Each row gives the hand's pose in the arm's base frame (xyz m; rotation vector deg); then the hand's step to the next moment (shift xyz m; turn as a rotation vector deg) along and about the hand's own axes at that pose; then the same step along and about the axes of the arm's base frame.
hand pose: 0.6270 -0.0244 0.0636 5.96 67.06 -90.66
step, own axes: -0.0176 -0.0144 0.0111 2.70 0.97 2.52
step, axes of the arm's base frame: 0.0009 0.0029 0.0251 0.95 -3.57 -0.96
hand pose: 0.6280 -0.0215 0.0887 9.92 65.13 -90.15
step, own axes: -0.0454 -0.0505 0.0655 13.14 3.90 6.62
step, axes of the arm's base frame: 0.0039 -0.0217 0.0917 1.43 -13.37 -7.14
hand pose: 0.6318 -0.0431 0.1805 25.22 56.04 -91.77
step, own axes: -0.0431 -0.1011 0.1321 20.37 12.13 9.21
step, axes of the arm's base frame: -0.0535 -0.0764 0.1443 7.68 -19.91 -13.84
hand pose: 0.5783 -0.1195 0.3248 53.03 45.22 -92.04
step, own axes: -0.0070 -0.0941 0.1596 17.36 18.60 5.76
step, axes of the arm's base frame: -0.1182 -0.1144 0.0856 14.97 -16.90 -13.06
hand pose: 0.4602 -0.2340 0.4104 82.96 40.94 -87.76
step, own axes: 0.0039 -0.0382 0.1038 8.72 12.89 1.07
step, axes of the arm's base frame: -0.0818 -0.0744 0.0060 11.50 -8.47 -6.27
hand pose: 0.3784 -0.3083 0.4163 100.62 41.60 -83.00
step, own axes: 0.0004 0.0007 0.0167 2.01 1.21 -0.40
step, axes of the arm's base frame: -0.0088 -0.0141 -0.0018 1.60 -0.42 -1.71
